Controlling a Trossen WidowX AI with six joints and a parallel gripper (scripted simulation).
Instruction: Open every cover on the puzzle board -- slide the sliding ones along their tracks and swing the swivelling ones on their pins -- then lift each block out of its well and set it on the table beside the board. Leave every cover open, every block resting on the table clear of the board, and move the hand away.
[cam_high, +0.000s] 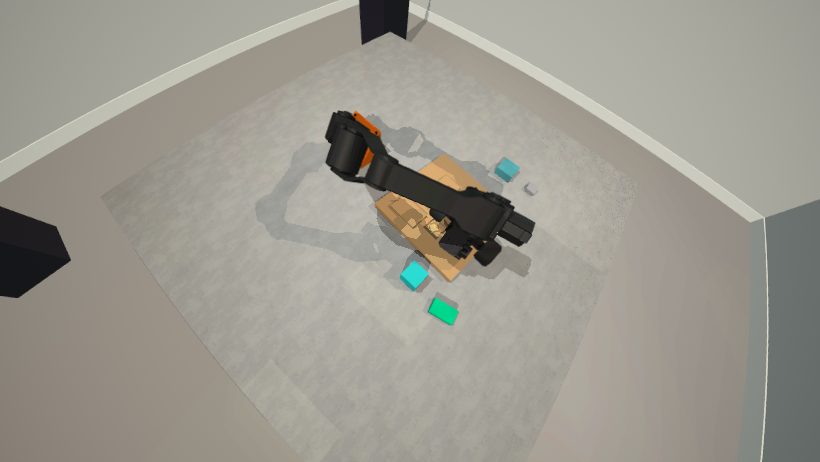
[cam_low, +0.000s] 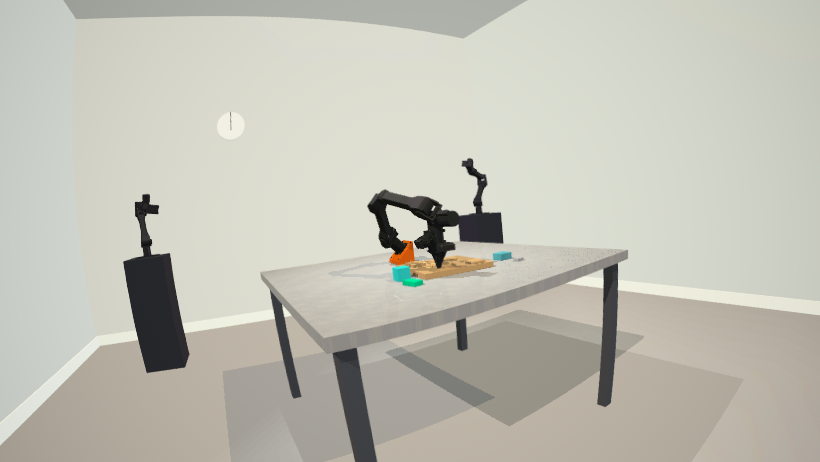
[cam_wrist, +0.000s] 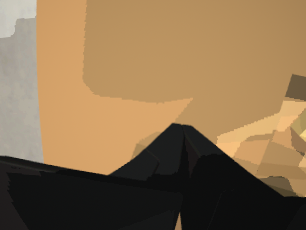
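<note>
The cyan block is 150 mm to the right of my gripper tip and 20 mm behind it. The rest, counted from my gripper tip: green block (160 mm to the right, 90 mm ahead, 10 mm below); then small grey block (340 mm to the left, 80 mm ahead, 20 mm below).
</note>
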